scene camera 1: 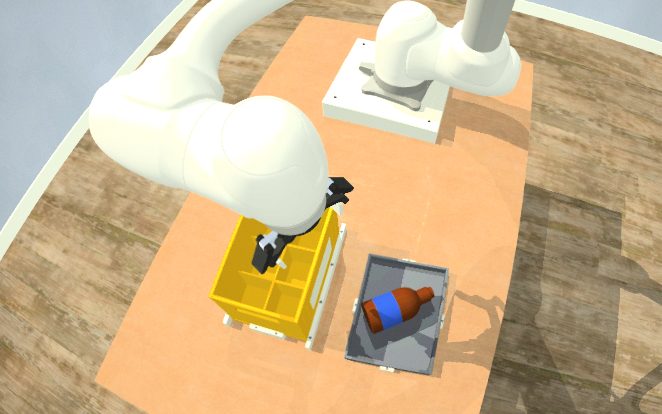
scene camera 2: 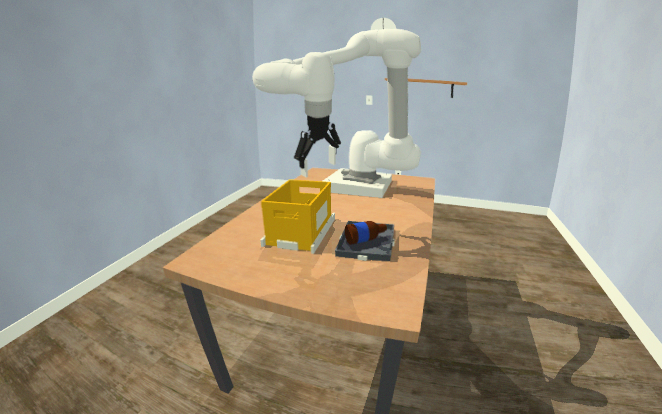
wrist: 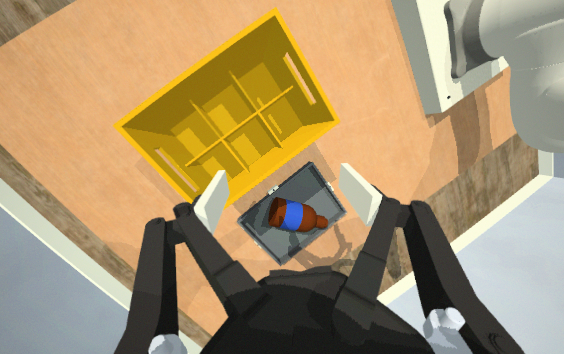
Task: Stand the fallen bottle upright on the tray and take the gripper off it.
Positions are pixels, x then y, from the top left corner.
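My gripper: visible in the wrist view (284,178), scene camera 1, scene camera 2. Same spot on my gripper: (scene camera 1: 269,247) and (scene camera 2: 307,133).
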